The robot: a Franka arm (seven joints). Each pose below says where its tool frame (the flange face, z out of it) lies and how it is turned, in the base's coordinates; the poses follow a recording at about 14 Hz.
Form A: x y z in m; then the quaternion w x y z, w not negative.
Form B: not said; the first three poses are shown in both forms.
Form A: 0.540 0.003 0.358 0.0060 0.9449 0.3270 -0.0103
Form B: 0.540 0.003 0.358 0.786 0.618 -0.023 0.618 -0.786 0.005
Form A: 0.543 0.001 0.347 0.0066 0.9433 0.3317 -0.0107
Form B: 0.543 0.001 0.347 0.780 0.626 -0.025 0.626 -0.780 0.005
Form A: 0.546 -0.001 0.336 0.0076 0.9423 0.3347 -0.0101
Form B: 0.546 -0.001 0.336 0.776 0.631 -0.024 0.631 -0.776 0.008
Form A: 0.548 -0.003 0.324 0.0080 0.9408 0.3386 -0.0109
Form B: 0.548 -0.003 0.324 0.770 0.637 -0.026 0.637 -0.771 0.008
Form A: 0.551 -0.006 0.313 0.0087 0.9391 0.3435 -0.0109
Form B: 0.551 -0.006 0.313 0.764 0.645 -0.026 0.645 -0.764 0.009
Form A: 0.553 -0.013 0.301 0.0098 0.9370 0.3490 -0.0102
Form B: 0.553 -0.013 0.301 0.756 0.654 -0.026 0.654 -0.756 0.011
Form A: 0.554 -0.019 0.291 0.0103 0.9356 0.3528 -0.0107
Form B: 0.554 -0.019 0.291 0.751 0.660 -0.027 0.660 -0.751 0.012
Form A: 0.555 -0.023 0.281 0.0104 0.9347 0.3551 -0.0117
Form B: 0.555 -0.023 0.281 0.748 0.664 -0.029 0.664 -0.748 0.011
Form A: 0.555 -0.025 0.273 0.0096 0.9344 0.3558 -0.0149
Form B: 0.555 -0.025 0.273 0.746 0.665 -0.035 0.665 -0.747 0.007
